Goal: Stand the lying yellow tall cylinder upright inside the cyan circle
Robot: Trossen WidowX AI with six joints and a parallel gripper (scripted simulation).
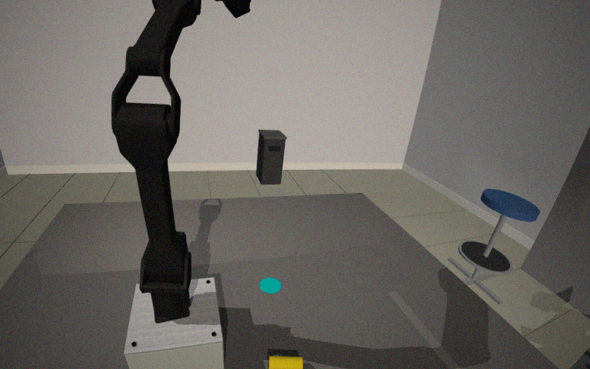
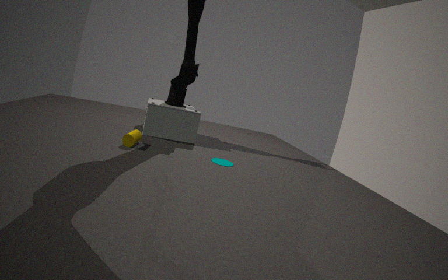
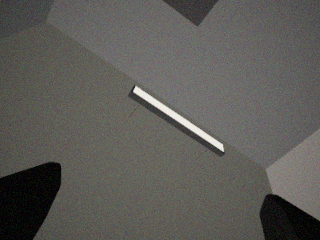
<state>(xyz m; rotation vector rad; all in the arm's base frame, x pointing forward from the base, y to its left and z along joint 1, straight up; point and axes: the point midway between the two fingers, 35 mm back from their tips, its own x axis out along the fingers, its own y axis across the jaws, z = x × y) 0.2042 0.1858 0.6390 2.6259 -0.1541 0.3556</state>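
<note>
Now: gripper tip 73 cm above the yellow tall cylinder, 33 cm to the left of it and 4 cm past it. From my gripper tip the other things lie so: cyan circle (75 cm below, 9 cm to the right, 2 cm ahead).
</note>
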